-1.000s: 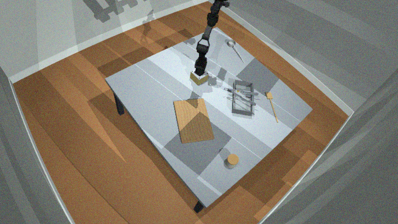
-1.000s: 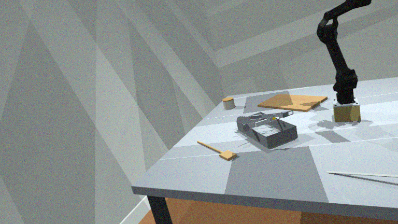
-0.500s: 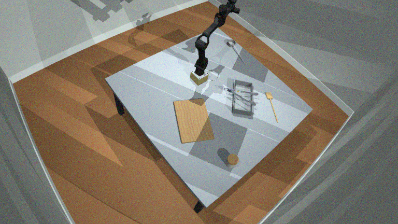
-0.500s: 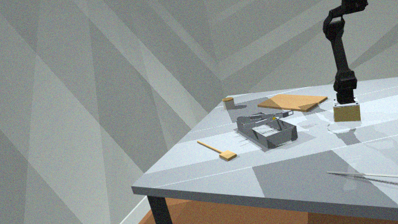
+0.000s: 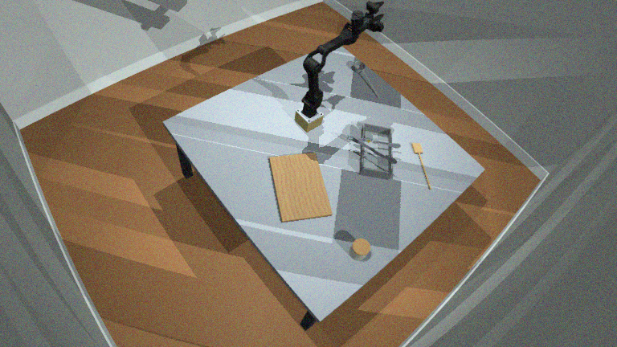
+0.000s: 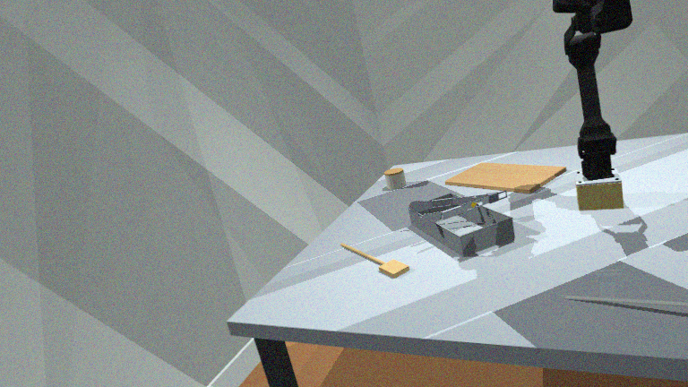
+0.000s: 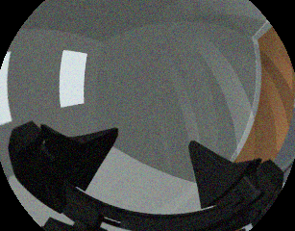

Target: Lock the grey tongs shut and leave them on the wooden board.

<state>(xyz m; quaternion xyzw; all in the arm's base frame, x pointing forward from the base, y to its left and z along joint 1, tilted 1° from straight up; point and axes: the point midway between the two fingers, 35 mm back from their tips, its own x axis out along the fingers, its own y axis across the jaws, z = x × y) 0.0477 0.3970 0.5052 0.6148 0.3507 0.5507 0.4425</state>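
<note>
The grey roasting tin lies 34 cm ahead of my gripper tip, 34 cm to the right of it and 57 cm below it. Also, from my gripper tip: small wooden cup: 60 cm ahead, 86 cm to the right, 57 cm below; then wooden board: 18 cm ahead, 77 cm to the right, 59 cm below.
</note>
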